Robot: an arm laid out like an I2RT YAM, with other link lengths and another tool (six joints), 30 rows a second.
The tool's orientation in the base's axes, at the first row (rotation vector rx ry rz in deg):
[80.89 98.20 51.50]
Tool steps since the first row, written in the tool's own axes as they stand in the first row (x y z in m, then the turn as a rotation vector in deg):
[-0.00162 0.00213 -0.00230 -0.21 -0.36 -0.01]
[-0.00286 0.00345 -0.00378 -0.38 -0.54 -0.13]
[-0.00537 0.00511 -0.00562 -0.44 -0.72 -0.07]
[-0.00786 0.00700 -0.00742 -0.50 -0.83 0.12]
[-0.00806 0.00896 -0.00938 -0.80 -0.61 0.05]
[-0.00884 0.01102 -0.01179 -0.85 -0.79 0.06]
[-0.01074 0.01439 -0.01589 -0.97 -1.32 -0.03]
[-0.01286 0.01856 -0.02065 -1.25 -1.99 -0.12]
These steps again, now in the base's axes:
[-0.00077 -0.00142 0.00314 -0.15 -0.26 -0.29]
[-0.00126 -0.00254 0.00513 -0.32 -0.47 -0.36]
[-0.00174 -0.00488 0.00773 -0.35 -0.55 -0.54]
[-0.00208 -0.00716 0.01050 -0.23 -0.61 -0.73]
[-0.00282 -0.00719 0.01318 -0.14 -0.88 -0.47]
[-0.00383 -0.00780 0.01622 -0.21 -0.96 -0.63]
[-0.00553 -0.00942 0.02134 -0.53 -1.16 -1.03]
[-0.00740 -0.01119 0.02750 -0.89 -1.55 -1.54]

